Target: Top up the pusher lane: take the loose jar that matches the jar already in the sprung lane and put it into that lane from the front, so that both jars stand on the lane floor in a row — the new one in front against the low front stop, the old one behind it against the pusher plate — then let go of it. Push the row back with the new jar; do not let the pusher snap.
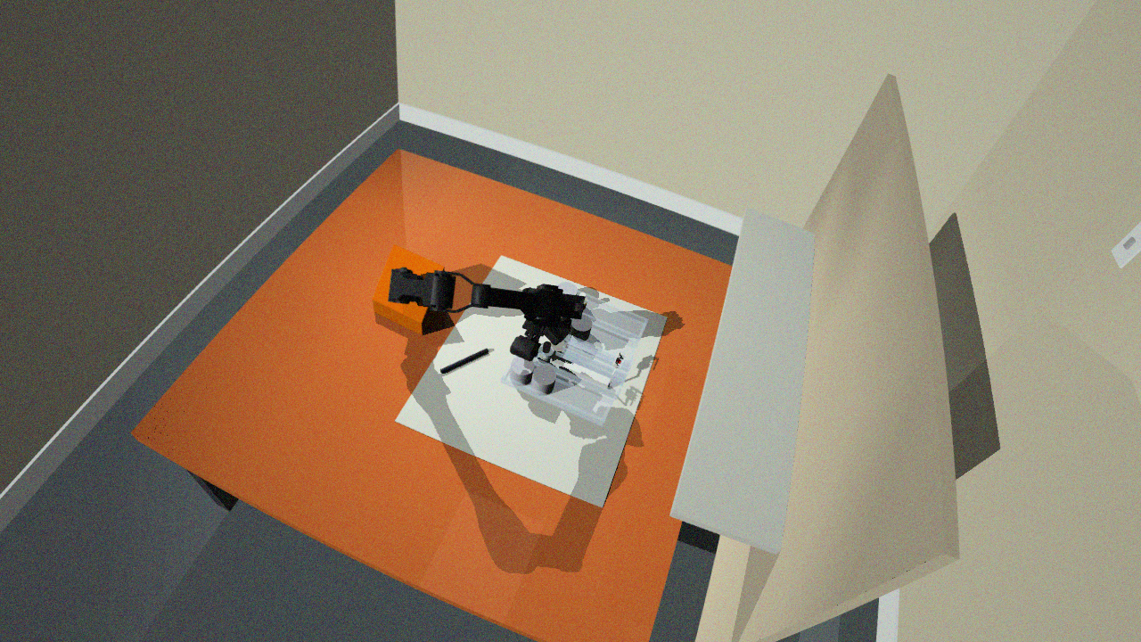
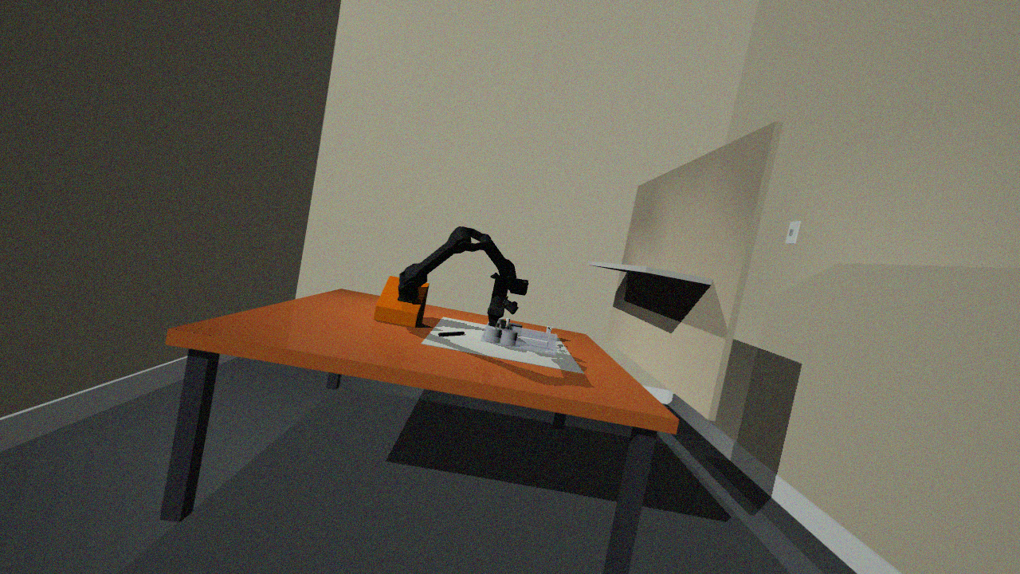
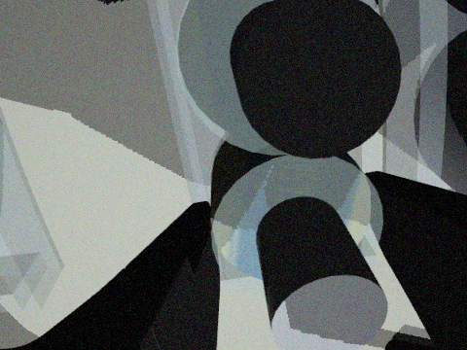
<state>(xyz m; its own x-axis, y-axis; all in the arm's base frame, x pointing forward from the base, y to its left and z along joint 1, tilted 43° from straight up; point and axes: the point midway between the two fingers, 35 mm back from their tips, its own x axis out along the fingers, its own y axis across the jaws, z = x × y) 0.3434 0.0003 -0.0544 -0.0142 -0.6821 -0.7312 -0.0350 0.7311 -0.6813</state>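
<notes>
My gripper tip is 5 cm short of the white mat, 1 cm to the left of it and 3 cm above it. Round my gripper tip: grey shelf: 50 cm ahead, 2 cm to the left, 34 cm above; then thin black rod: 14 cm behind, 11 cm to the right, 2 cm below; then clear lane rack: 14 cm ahead, 3 cm to the left, 1 cm below.
</notes>
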